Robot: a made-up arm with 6 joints.
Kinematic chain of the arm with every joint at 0, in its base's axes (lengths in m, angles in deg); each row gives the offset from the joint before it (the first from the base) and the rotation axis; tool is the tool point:
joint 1: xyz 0 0 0.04 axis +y
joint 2: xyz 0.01 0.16 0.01 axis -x
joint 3: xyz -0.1 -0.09 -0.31 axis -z
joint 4: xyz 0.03 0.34 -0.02 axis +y
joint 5: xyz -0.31 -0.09 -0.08 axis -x
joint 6: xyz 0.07 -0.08 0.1 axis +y
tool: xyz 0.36 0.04 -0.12
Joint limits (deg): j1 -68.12..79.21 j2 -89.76..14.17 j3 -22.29..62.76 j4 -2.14..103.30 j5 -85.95..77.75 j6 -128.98..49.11
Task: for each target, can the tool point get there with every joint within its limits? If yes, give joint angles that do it. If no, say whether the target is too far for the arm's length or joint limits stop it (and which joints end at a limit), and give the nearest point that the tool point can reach.
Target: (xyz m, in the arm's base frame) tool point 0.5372 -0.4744 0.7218
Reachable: no: joint limits stop it (at a limit: joint 1, joint 2, joint 3, joint 4) | nearest point 0.3210 -0.1594 0.4357 | short by 0.477 m
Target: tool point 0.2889 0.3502 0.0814
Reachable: yes | joints 60.56 -39.62 41.55 13.14 26.99 -108.50
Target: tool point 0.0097 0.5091 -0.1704
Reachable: yes | joints 30.11 -53.49 16.10 18.16 -10.63 -13.70
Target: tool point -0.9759 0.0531 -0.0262
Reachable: no: joint limits stop it (at a limit: joint 2, joint 3, joint 6) | nearest point -0.7113 0.1264 -0.0083 | short by 0.275 m
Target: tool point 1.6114 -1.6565 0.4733
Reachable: no: too far | nearest point 0.4414 -0.2111 0.1587 | short by 1.886 m
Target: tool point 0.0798 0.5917 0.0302
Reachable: yes | joints -55.38 -61.05 -15.44 75.70 -6.60 -35.77
